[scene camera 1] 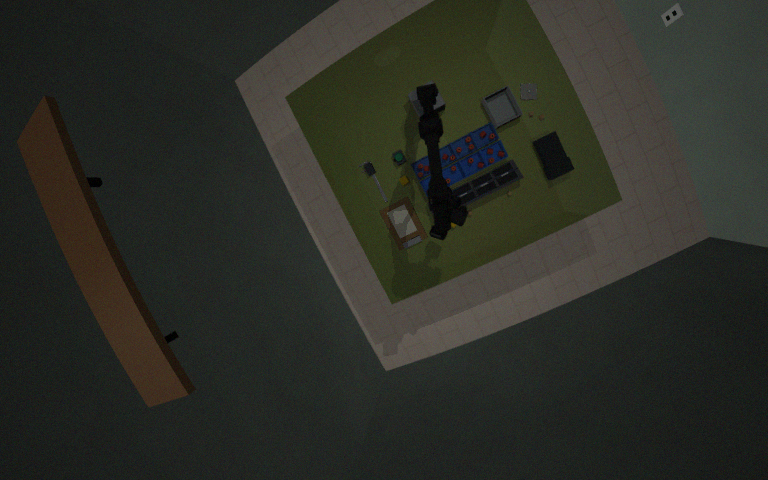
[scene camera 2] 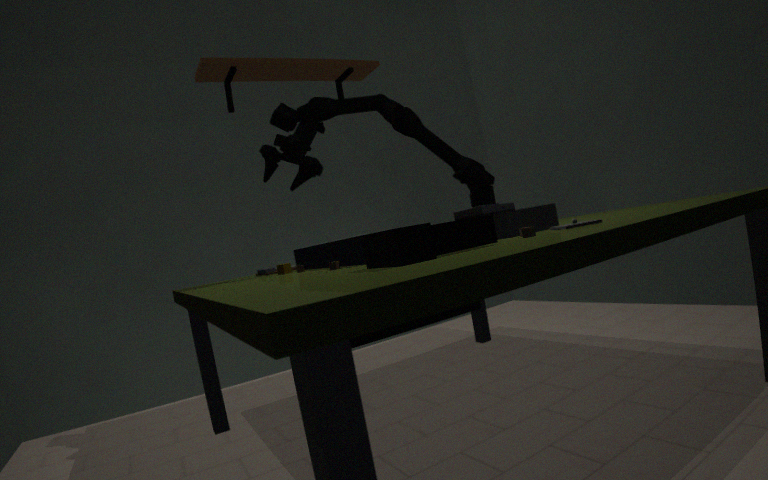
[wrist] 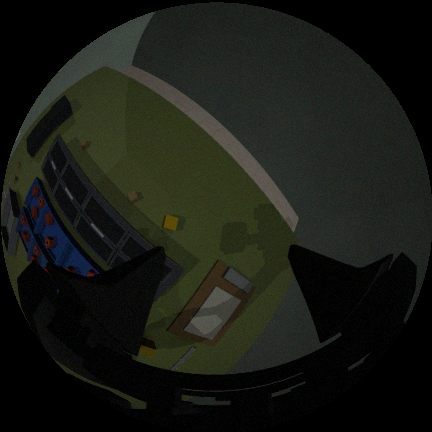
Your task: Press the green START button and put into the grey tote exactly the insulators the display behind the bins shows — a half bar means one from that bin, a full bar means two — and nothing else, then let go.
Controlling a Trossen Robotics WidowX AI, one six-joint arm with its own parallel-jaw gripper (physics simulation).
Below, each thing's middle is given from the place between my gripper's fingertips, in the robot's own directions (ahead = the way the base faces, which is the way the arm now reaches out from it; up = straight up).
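With respect to the display [scene camera 2: 349, 252], my gripper is 16 cm to the right of it and 11 cm past it, and it is 21 cm above it. The grey tote [scene camera 2: 507, 224] is 40 cm to the left of my hand, 44 cm behind it and 21 cm below it. As for the dark box [scene camera 2: 403, 246], it is a long way to the left of my hand, a good way behind it, and some way below it.
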